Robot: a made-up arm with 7 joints. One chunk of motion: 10 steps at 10 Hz.
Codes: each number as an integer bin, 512 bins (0 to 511) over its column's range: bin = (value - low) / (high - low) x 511, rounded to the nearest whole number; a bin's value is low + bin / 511 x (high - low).
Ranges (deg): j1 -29..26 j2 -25..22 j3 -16..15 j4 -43..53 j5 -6..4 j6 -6..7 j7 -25..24
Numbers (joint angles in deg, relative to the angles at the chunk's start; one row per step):
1: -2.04 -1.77 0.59 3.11 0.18 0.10 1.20
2: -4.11 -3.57 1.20 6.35 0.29 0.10 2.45
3: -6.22 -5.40 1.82 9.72 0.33 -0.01 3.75
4: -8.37 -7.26 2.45 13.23 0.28 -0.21 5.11
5: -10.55 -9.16 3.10 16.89 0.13 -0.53 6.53
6: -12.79 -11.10 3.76 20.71 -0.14 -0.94 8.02
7: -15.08 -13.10 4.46 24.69 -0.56 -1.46 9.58
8: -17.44 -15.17 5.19 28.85 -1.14 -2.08 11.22
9: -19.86 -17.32 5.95 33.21 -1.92 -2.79 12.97
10: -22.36 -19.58 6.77 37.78 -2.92 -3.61 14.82
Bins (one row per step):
1: 250 253 273 245 316 240 273
2: 231 233 284 263 321 240 286
3: 212 213 294 281 323 235 300
4: 192 193 304 299 321 228 314
5: 171 172 315 319 313 215 329
6: 151 151 326 339 299 199 344
7: 129 129 337 360 278 178 361
8: 107 107 349 382 248 154 378
9: 85 83 362 406 208 126 396
10: 62 59 375 430 157 94 415

